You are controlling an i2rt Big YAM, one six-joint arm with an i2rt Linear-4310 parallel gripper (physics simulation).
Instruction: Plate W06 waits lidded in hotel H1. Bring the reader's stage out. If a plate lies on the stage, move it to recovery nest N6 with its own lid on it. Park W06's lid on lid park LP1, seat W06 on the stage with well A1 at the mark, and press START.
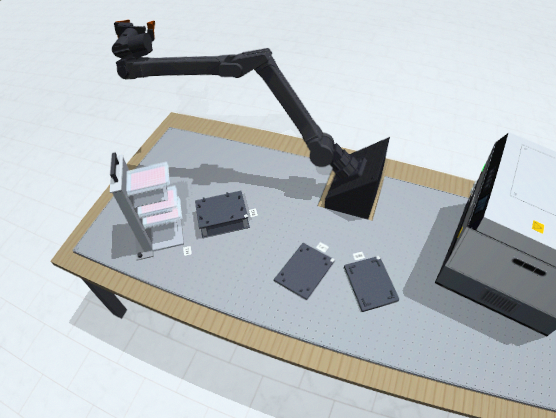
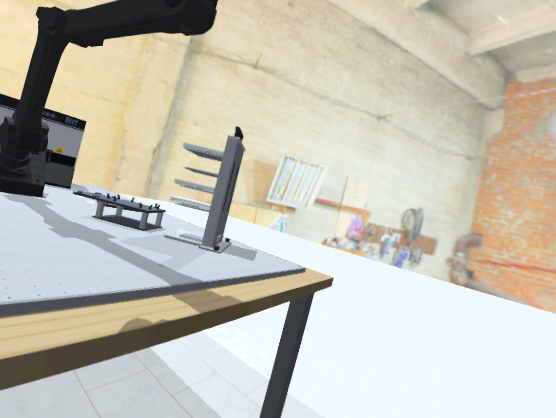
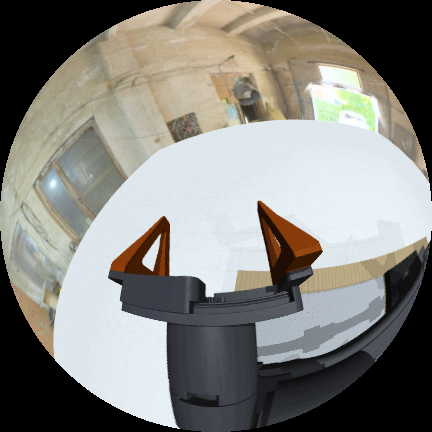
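Pixels of known places: gripper, fingertip midpoint: [image 1: 142,21] [image 3: 209,212]; arm's base at its link origin: [image 1: 351,172] [image 2: 12,160].
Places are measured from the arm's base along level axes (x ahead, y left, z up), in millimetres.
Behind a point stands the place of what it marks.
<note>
My gripper [image 1: 137,22] @(z 423, x -79, y -813 mm) [image 3: 209,212] @(z 423, x -79, y -813 mm) is open and empty, high beyond the back edge of the table. The hotel [image 1: 131,215] @(z 101, x 488, y -535 mm) [image 2: 223,195] @(z 55, x 387, y -633 mm) stands upright at the table's left end. It holds several pink-and-white plates; an upper plate [image 1: 147,178] @(z 178, x 396, y -510 mm) and a lower plate [image 1: 162,216] @(z 19, x 408, y -498 mm) show, but their names and lids cannot be made out. The reader [image 1: 492,255] @(z 139, x 284, y 461 mm) [image 2: 65,142] @(z 122, x 203, y 376 mm) stands at the right; its stage does not show. A raised dark stand with pegs [image 1: 221,208] @(z -36, x 274, y -362 mm) [image 2: 131,203] @(z -36, x 272, y -358 mm) is beside the hotel. Two low dark nests, one with round pegs [image 1: 304,271] @(z -86, x 371, y -32 mm), one with corner brackets [image 1: 371,283] @(z -85, x 341, y 173 mm), lie mid-table, bearing no plates; their labels are unreadable.
The black arm base [image 1: 352,192] @(z 9, x 94, y 30 mm) stands at the table's back edge, between the raised stand and the reader. The arm reaches left, high above the table. The tall hotel post has a black handle [image 1: 114,167] @(z 254, x 446, y -566 mm) [image 2: 239,132] @(z 246, x 420, y -597 mm) on top. A wooden rim [image 1: 280,340] @(z -109, x 597, y -19 mm) [image 2: 150,330] @(z -115, x 84, y -904 mm) borders the table.
</note>
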